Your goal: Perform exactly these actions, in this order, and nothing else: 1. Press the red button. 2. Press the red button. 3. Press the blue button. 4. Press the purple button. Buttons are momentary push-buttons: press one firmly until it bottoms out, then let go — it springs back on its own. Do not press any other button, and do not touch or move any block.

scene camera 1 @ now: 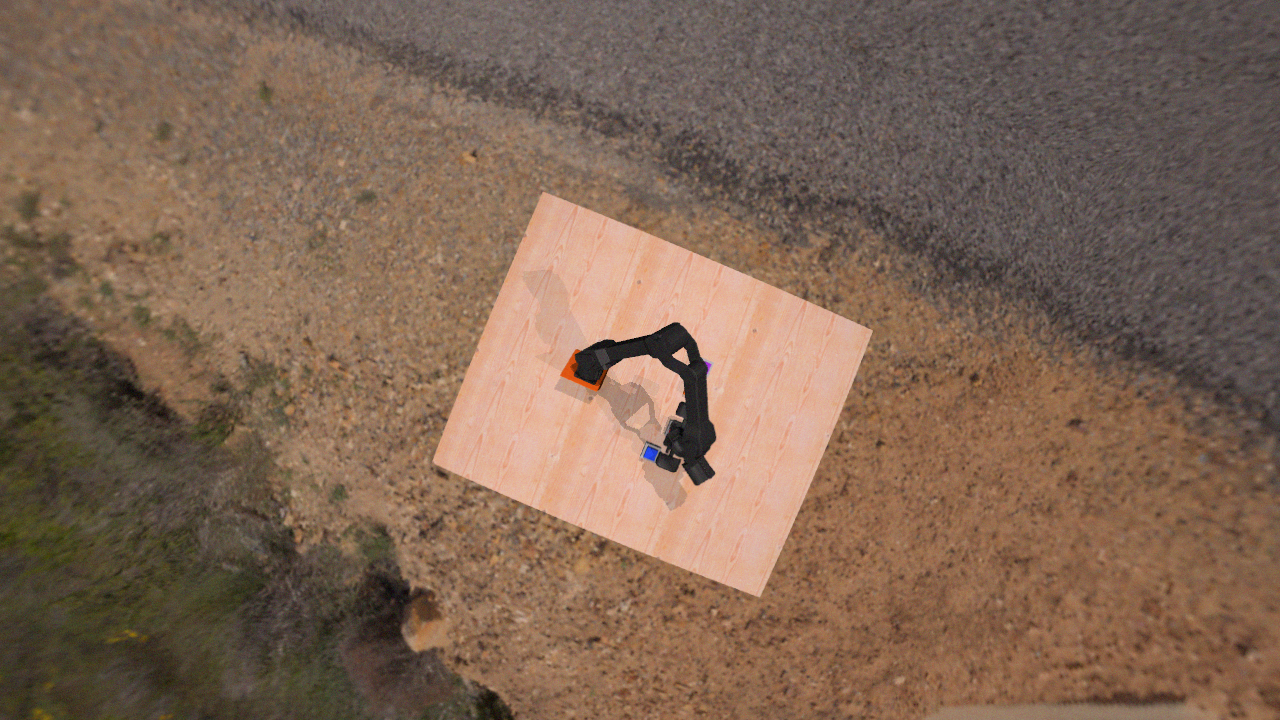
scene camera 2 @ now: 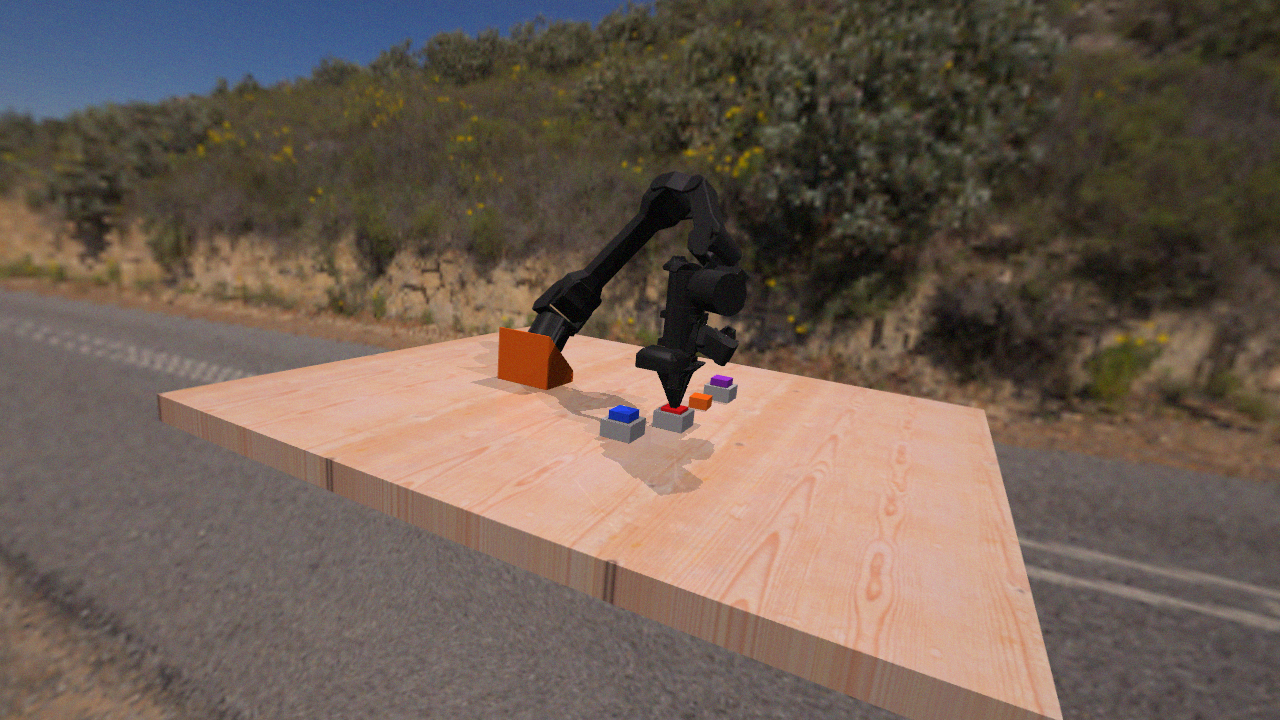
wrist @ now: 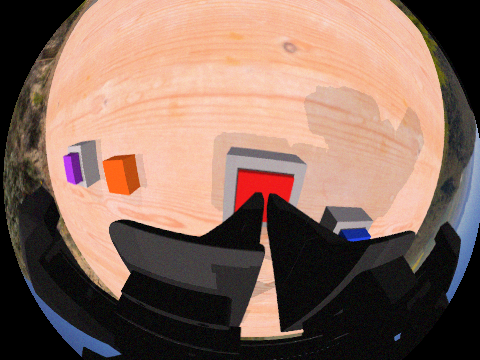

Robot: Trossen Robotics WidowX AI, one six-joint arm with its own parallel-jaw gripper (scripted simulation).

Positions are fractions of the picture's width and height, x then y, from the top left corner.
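Observation:
You'd find my gripper (scene camera 2: 0.53, 0.57) here, and that's my gripper again (wrist: 0.55, 0.55). There's a red button (wrist: 0.52, 0.50), and there's also a small orange block (wrist: 0.25, 0.48).

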